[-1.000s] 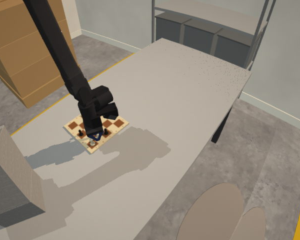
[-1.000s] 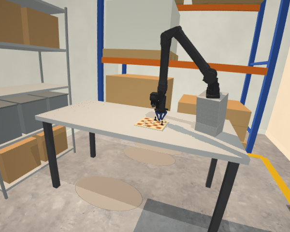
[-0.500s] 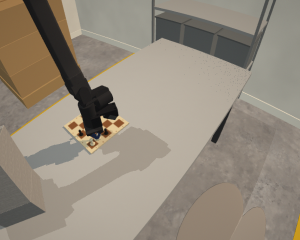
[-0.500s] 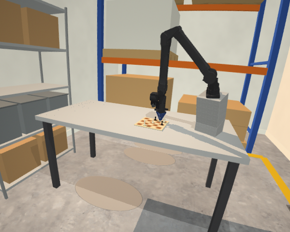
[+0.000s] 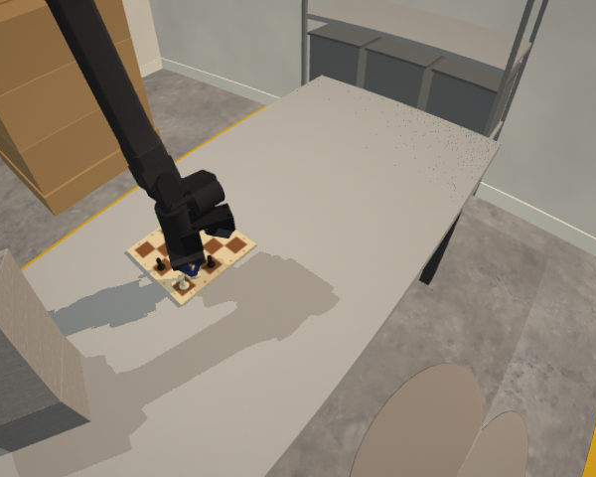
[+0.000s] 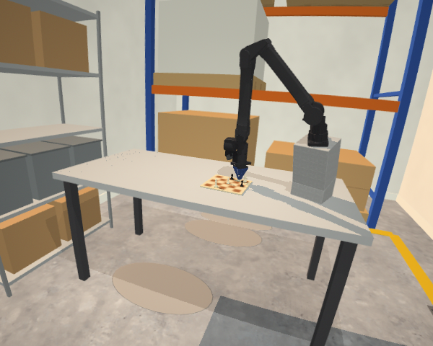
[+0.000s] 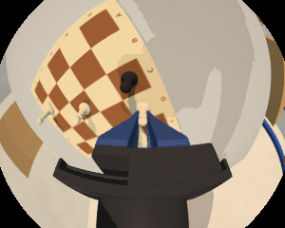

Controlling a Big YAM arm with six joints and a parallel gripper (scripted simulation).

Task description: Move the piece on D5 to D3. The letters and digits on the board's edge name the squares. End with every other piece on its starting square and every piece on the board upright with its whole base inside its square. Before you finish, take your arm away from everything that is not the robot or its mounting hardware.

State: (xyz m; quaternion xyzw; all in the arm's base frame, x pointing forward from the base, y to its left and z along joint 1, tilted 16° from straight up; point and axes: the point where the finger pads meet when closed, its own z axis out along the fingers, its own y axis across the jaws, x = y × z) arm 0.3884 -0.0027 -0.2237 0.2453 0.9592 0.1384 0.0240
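My gripper is now 5 cm short of the chessboard, 7 cm to the right of it and 2 cm above it.
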